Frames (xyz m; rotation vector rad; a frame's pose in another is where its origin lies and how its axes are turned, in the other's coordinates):
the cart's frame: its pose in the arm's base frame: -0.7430 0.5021 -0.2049 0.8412 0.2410 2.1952
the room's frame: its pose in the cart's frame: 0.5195 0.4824 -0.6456 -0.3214 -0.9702 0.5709
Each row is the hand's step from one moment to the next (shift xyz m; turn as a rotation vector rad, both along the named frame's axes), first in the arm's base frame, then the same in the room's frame.
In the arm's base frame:
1: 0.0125 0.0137 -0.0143 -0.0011 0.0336 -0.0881
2: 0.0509 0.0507 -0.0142 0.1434 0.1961 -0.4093
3: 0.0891 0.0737 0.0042 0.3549 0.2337 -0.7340
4: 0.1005 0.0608 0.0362 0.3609 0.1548 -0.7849
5: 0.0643 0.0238 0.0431 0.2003 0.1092 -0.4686
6: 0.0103 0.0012 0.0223 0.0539 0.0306 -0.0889
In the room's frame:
1: -0.0178 -0.0153 0.0006 -0.0914 -0.0063 -0.0223
2: -0.0284 -0.0673 0.0054 -0.4499 -0.1542 -0.0175
3: -0.0189 -0.1126 0.0190 -0.8009 -0.2521 0.1197
4: 0.0130 -0.1168 0.0359 -0.8391 -0.1874 0.1762
5: 0.0302 -0.0676 0.0327 -0.5017 -0.1145 0.0827
6: 0.0203 -0.0120 0.0069 -0.0988 -0.0392 0.0212

